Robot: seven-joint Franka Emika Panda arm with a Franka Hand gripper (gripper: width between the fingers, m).
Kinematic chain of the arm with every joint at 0, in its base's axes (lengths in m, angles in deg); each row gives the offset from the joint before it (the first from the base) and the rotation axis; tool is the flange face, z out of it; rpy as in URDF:
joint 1: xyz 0 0 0.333 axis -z
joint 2: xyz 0 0 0 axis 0.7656 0.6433 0
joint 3: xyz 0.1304 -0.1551 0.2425 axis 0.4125 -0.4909 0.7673
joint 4: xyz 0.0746 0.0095 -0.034 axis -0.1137 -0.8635 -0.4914
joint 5: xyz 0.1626 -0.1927 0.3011 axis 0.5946 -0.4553 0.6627
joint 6: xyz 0 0 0 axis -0.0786 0.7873 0.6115
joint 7: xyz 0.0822 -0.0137 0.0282 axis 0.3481 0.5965 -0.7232
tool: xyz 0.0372 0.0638 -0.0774 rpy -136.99 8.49 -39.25
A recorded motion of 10 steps. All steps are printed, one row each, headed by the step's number.
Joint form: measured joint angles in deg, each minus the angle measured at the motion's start. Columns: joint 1, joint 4, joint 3, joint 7, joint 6, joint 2, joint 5.
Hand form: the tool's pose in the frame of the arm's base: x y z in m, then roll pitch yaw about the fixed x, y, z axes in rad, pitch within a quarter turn. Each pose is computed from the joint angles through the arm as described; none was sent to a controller.
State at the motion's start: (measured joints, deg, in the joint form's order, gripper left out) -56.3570 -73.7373 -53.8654 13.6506 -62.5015 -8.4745 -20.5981
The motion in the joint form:
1: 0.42 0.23 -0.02 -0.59 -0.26 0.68 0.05
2: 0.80 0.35 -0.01 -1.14 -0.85 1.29 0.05
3: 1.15 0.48 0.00 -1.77 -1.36 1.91 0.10
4: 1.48 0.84 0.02 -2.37 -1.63 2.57 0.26
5: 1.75 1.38 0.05 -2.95 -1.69 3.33 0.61
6: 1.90 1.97 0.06 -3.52 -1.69 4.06 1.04
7: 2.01 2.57 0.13 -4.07 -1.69 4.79 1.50
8: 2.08 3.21 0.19 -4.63 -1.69 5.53 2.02
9: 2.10 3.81 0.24 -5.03 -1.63 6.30 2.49
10: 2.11 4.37 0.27 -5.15 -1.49 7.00 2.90
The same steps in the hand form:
1: 0.7071 0.0281 0.3480 3.0811 -0.1308 -0.8175
2: 0.7089 0.0238 0.3424 3.0811 -0.1313 -0.8130
3: 0.7105 0.0199 0.3366 3.0804 -0.1302 -0.8070
4: 0.7124 0.0164 0.3317 3.0802 -0.1275 -0.8026
5: 0.7146 0.0139 0.3267 3.0803 -0.1214 -0.7993
6: 0.7167 0.0127 0.3224 3.0815 -0.1149 -0.7954
7: 0.7189 0.0126 0.3181 3.0837 -0.1077 -0.7905
8: 0.7211 0.0130 0.3139 3.0869 -0.1004 -0.7856
9: 0.7230 0.0138 0.3089 3.0882 -0.0923 -0.7822
10: 0.7246 0.0145 0.3044 3.0886 -0.0847 -0.7834

